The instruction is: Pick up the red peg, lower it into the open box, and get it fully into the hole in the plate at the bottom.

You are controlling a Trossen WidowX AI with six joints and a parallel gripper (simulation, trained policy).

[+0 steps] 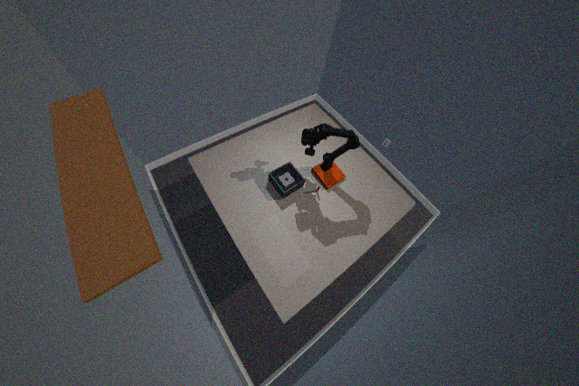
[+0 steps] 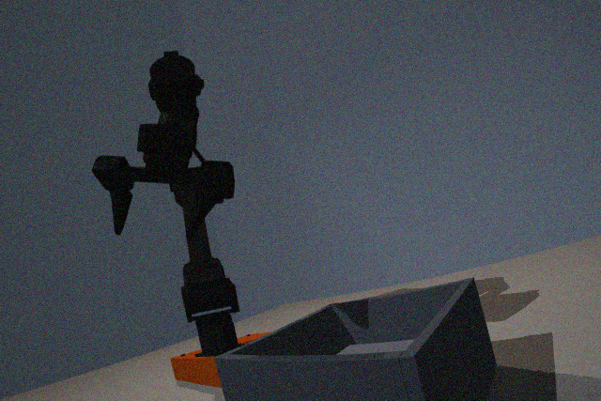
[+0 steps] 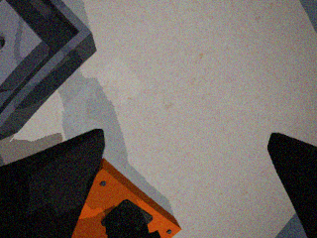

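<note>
Right now my gripper tip is 260 mm to the right of the red peg, 190 mm above it and 60 mm short of it. From my gripper tip the other things lie so: dark box: 210 mm below, 210 mm ahead, 70 mm to the left; pale plate: 210 mm ahead, 190 mm below, 70 mm to the left.
</note>
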